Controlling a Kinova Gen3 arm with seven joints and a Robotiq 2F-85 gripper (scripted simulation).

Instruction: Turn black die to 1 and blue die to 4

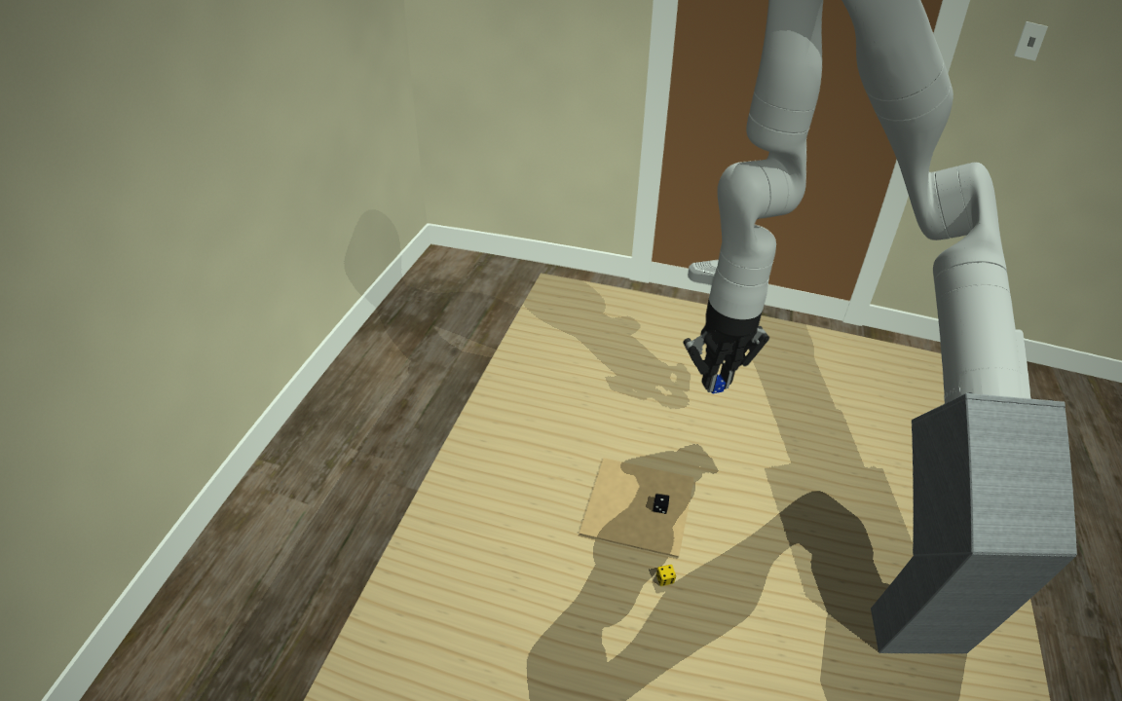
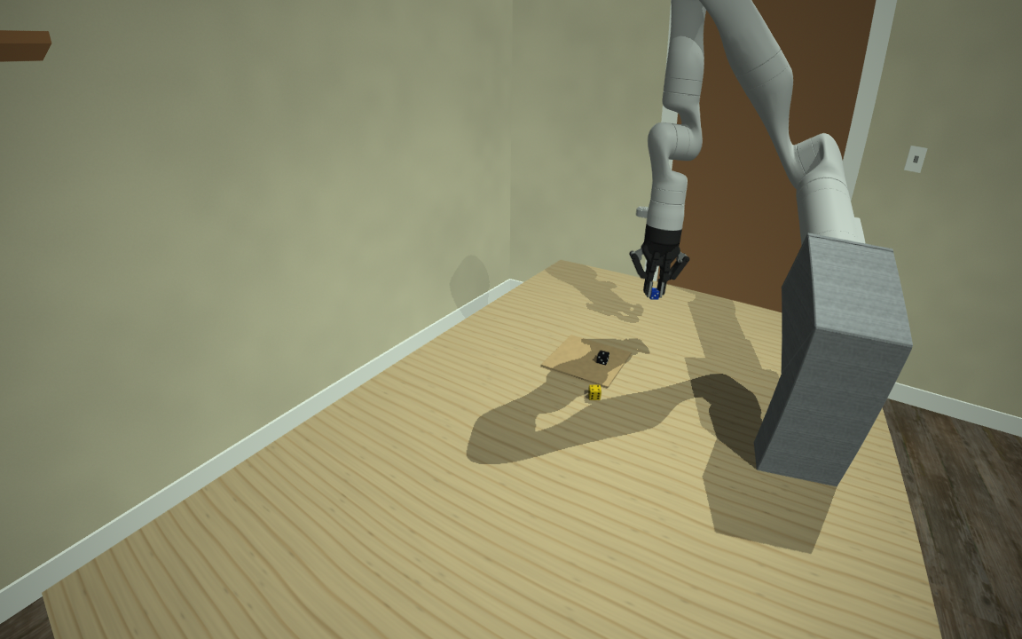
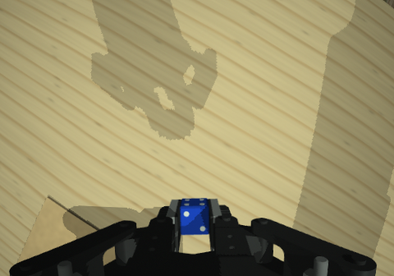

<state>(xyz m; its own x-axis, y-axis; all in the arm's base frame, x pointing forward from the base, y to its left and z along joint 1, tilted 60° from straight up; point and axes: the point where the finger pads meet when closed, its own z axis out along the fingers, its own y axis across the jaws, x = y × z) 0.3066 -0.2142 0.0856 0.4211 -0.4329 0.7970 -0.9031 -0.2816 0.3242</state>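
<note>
My gripper is now 10 mm above the blue die. Round my hand: yellow die 280 mm to the left, 100 mm below, 50 mm ahead; black die 170 mm to the left, 100 mm below, 60 mm ahead; tan mat 170 mm to the left, 110 mm below, 90 mm ahead.
</note>
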